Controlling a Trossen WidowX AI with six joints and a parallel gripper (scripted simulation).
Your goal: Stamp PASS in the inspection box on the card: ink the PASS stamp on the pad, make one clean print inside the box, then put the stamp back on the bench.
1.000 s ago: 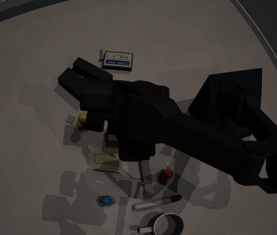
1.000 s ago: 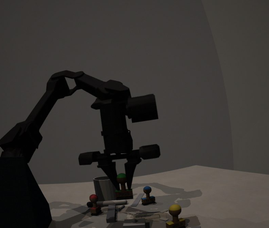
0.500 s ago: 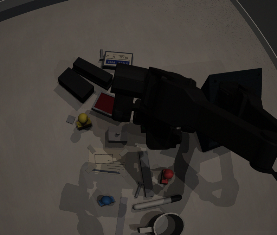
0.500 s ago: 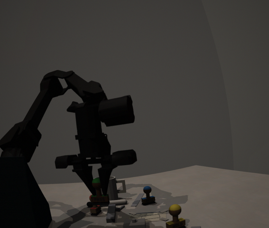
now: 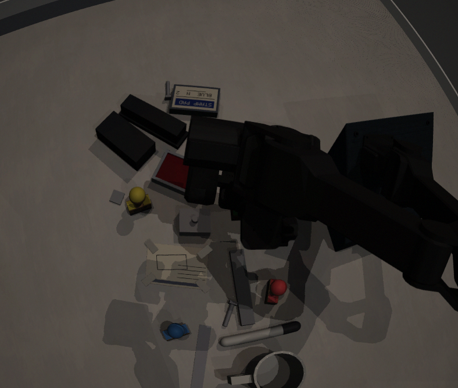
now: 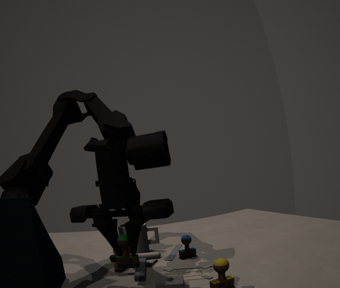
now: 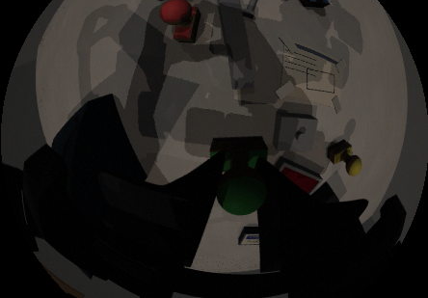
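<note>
Right now the red stamp is 30 mm behind my gripper tip, 120 mm to the left of it and 60 mm below it. Also, from my gripper tip: green-knobbed stamp (right at my gripper tip); then red ink pad (80 mm ahead, 100 mm to the right, 70 mm below); then yellow stamp (160 mm ahead, 50 mm to the right, 60 mm below).
</note>
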